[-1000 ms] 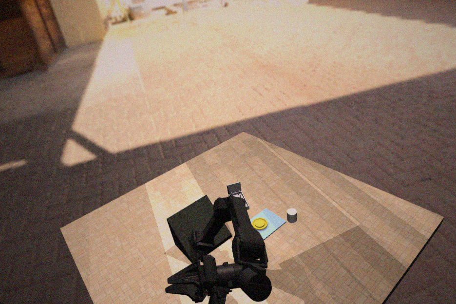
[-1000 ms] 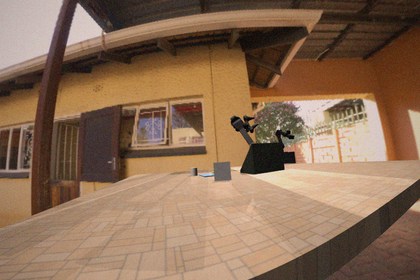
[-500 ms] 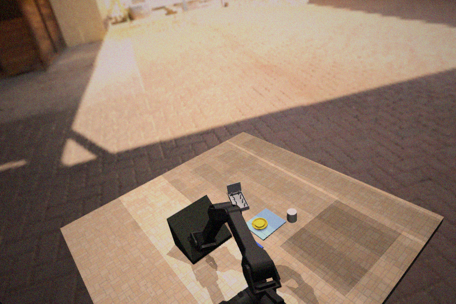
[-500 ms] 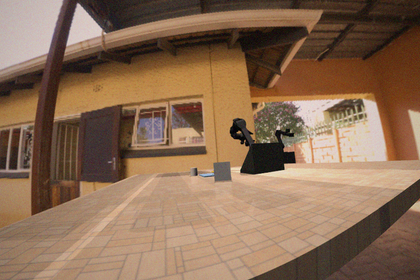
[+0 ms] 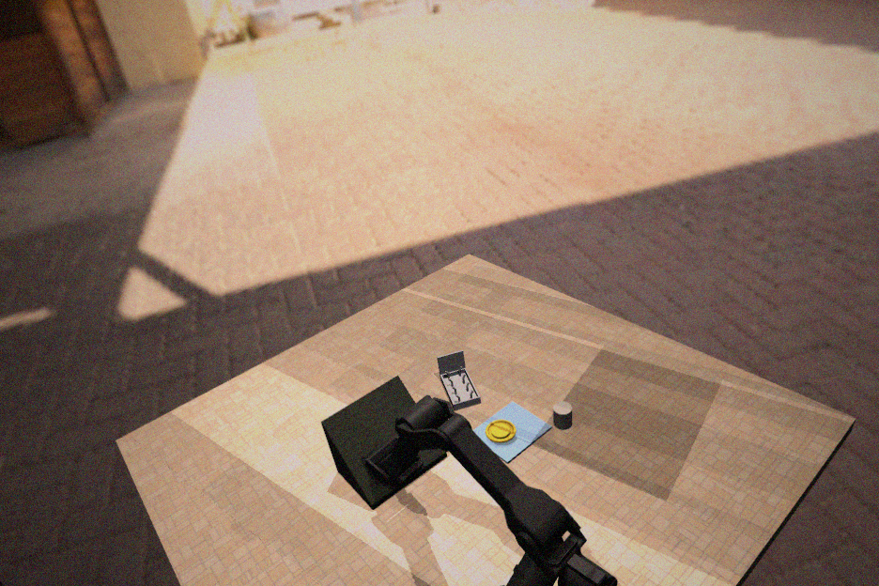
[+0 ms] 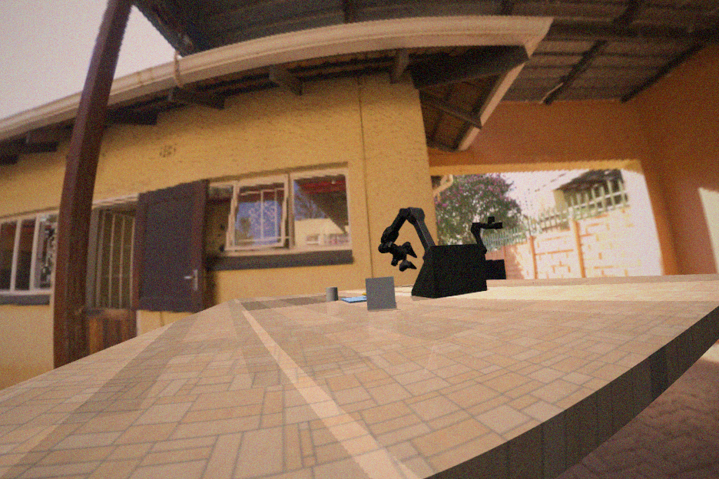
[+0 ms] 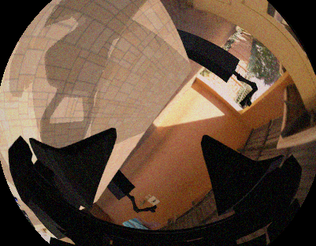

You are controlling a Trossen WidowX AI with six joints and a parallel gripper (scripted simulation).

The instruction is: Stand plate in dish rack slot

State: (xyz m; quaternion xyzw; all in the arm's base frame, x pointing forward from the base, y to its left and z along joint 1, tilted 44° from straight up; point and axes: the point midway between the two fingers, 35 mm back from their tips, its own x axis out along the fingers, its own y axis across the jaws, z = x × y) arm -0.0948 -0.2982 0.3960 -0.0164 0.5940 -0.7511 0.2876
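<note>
Right now the yellow plate is 41 cm to the left of my gripper tip, 40 cm ahead of it and 11 cm below it. The rest, counted from my gripper tip: light blue mat (43 cm ahead, 41 cm to the left, 12 cm below); blue spoon (36 cm to the left, 32 cm ahead, 12 cm below); dish rack (60 cm to the left, 43 cm ahead, 10 cm below).
</note>
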